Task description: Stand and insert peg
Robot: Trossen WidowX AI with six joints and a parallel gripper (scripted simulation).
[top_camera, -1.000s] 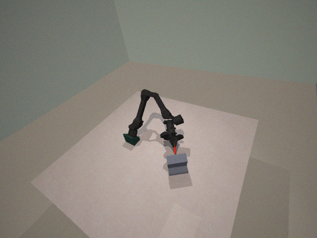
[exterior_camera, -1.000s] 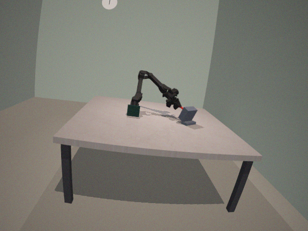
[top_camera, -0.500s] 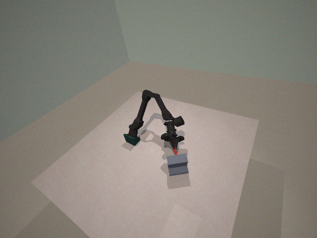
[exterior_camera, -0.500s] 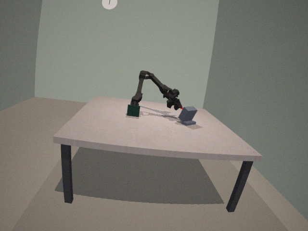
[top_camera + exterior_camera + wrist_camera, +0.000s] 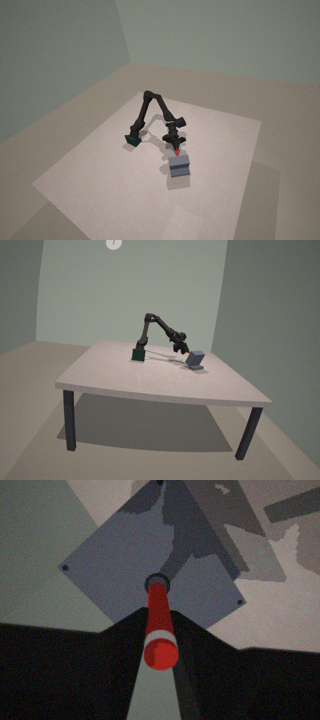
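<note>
Right now the grey sloped panel is 60 mm to the right of my gripper tip, 40 mm ahead of it and 30 mm below it. The rest, counted from my gripper tip: low foot (100 mm below, 80 mm to the right, 50 mm ahead); then red peg (10 mm to the left, 10 mm behind).
</note>
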